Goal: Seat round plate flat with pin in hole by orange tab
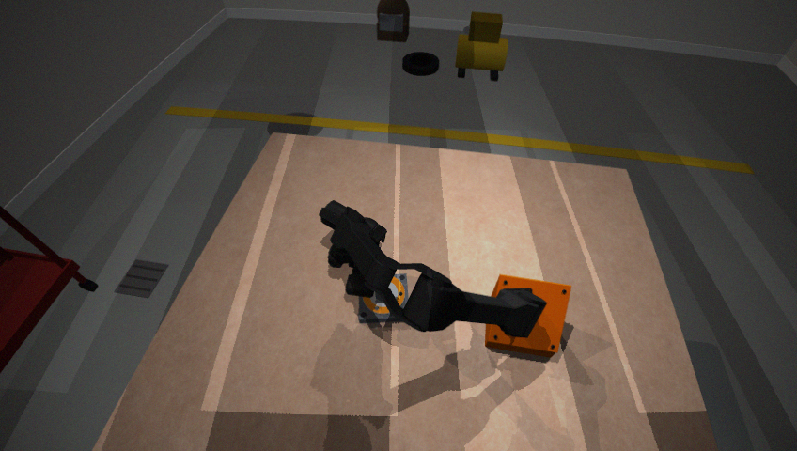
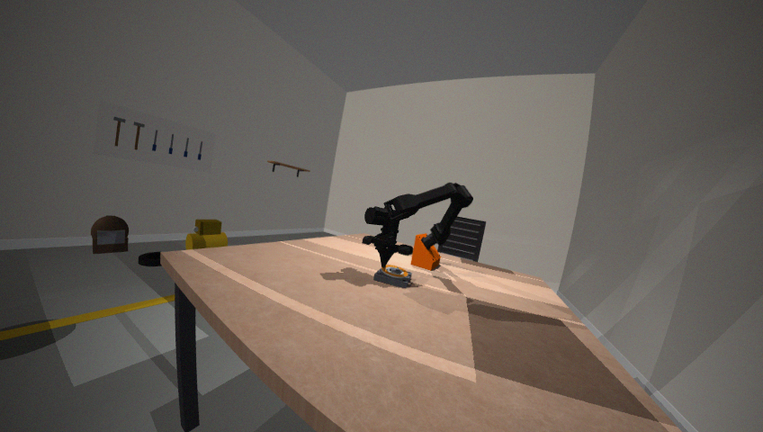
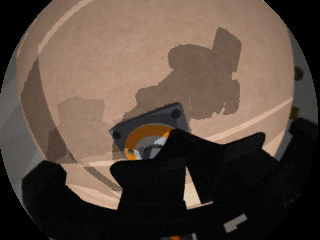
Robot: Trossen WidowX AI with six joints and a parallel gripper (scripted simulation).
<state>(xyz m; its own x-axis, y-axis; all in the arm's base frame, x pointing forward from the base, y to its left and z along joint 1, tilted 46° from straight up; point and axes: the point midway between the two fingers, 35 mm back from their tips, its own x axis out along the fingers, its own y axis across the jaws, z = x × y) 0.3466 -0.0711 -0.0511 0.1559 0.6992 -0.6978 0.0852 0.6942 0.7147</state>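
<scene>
My gripper tip is now 30 mm past the round plate, 20 mm to the right of it and 10 mm above it. Round my gripper tip: grey square base 40 mm to the left, 40 mm behind, 20 mm below.
</scene>
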